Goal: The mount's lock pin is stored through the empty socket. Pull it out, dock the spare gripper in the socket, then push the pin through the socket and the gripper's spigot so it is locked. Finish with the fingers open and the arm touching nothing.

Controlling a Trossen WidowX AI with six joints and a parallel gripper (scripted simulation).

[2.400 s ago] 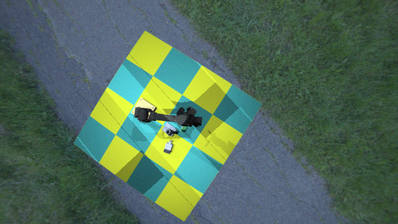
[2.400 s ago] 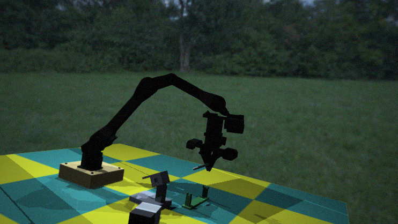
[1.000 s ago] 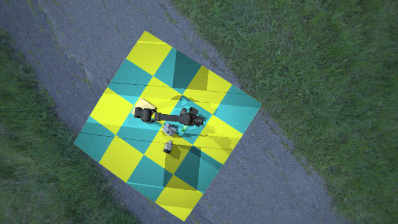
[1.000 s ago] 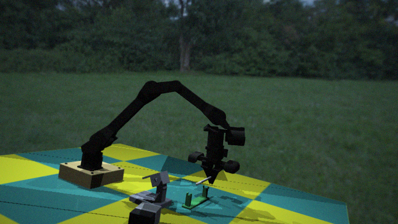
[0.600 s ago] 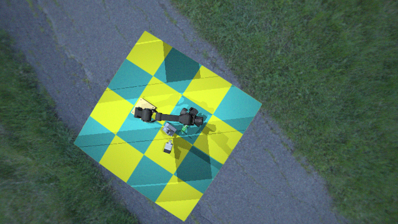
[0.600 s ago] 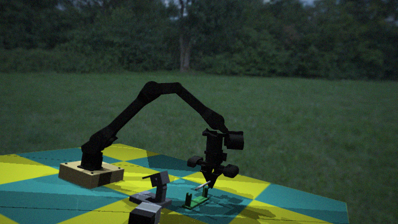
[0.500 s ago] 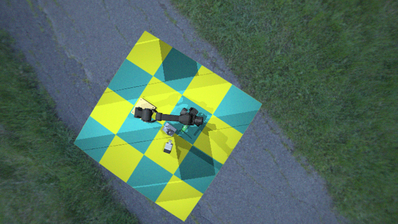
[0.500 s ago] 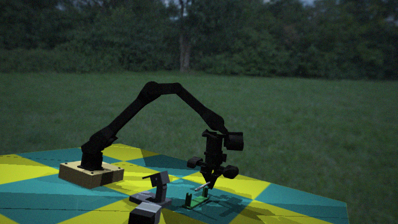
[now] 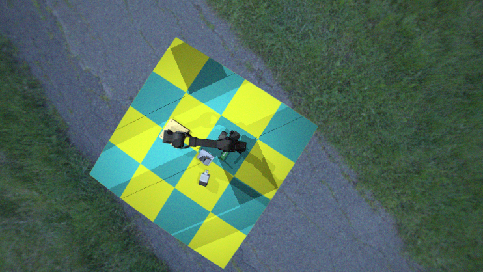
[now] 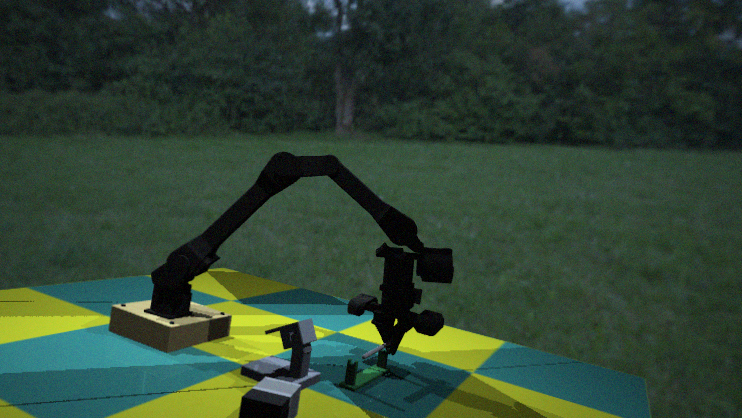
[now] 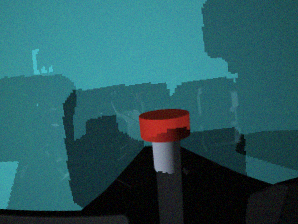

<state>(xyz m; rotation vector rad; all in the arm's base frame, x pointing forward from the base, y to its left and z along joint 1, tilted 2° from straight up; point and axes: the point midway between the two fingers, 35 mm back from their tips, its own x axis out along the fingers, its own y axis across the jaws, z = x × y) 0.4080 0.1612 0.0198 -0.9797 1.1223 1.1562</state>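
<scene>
Right now the green cradle is 10 cm to the right of my gripper tip and 2 cm behind it. From my gripper tip the other things lie so: socket 20 cm to the right, 13 cm behind, 3 cm above; spare gripper 34 cm to the right, 8 cm behind.
</scene>
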